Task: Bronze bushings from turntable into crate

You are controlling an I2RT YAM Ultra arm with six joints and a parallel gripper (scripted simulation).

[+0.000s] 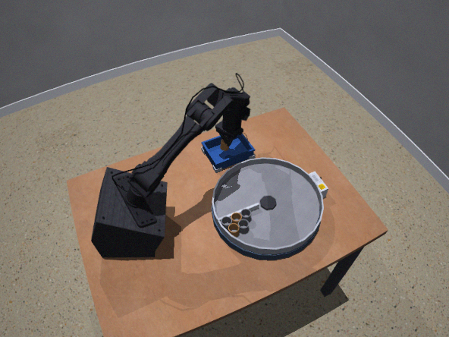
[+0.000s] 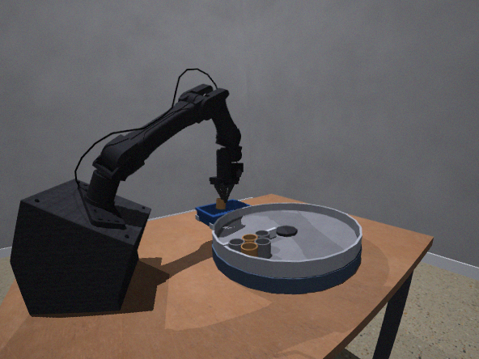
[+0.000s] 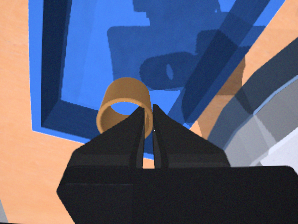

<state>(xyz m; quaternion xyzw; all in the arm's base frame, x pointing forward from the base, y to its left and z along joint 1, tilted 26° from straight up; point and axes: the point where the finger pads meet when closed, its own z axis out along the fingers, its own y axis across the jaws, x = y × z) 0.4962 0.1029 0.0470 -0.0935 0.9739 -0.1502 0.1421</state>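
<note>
Now: the blue crate 1 cm ahead of my hand, 2 cm to the left of it and 6 cm below it. The rest, counted from my hand: grey turntable 7 cm behind, 32 cm to the right, 3 cm below.
</note>
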